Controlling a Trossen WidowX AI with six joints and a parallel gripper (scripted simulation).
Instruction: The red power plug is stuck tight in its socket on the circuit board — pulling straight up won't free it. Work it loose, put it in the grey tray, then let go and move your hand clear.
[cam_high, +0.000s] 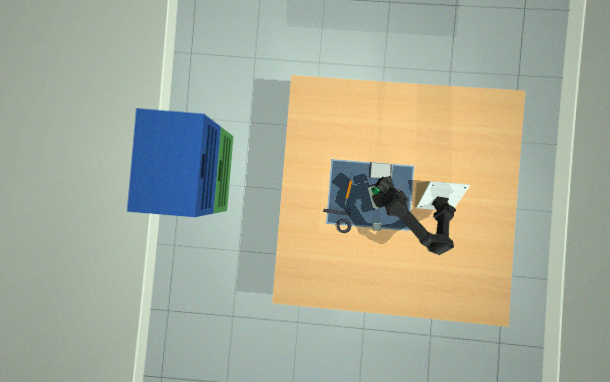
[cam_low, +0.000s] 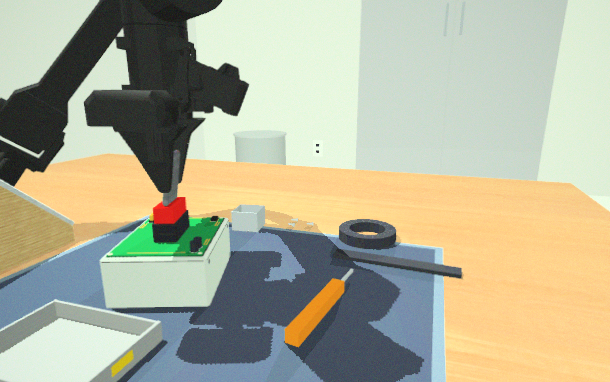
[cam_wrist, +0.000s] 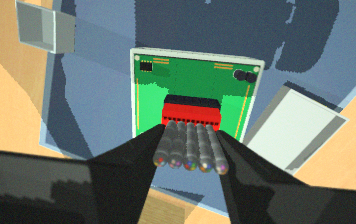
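My gripper tip is 2 cm above the red power plug. Round my gripper tip: blue mat 10 cm below, 5 cm ahead; then dark flat bar 22 cm ahead, 13 cm to the left, 10 cm below.
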